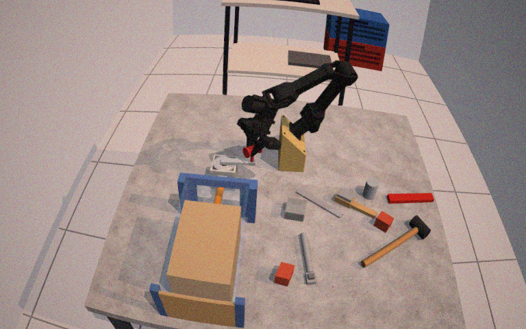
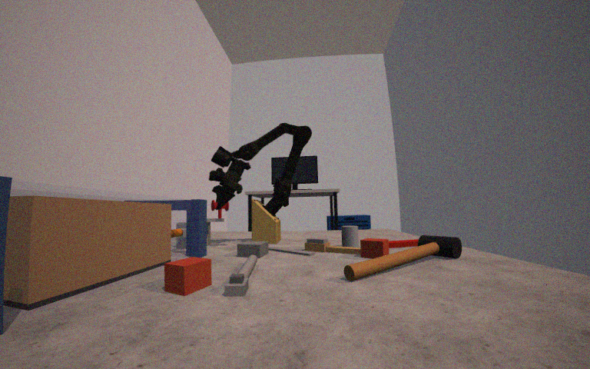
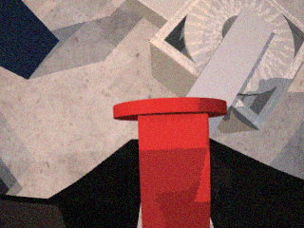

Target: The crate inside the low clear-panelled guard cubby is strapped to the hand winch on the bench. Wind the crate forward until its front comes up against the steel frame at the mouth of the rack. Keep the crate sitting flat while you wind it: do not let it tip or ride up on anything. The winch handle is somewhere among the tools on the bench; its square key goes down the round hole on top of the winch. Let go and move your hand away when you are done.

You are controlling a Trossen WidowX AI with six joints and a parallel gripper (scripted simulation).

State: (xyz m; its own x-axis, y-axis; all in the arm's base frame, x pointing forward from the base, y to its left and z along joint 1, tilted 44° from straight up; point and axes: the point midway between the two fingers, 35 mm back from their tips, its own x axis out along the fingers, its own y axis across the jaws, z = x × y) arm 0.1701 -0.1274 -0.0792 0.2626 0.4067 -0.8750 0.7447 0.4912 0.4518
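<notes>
My gripper tip is now 3 cm to the left of the grey crank arm and 3 cm above it. From my gripper tip the other things lie so: grey winch 10 cm to the right, 10 cm below, 1 cm behind; then red knob 1 cm to the left, 1 cm behind; then blue frame 16 cm ahead, 9 cm to the right, 3 cm below.
</notes>
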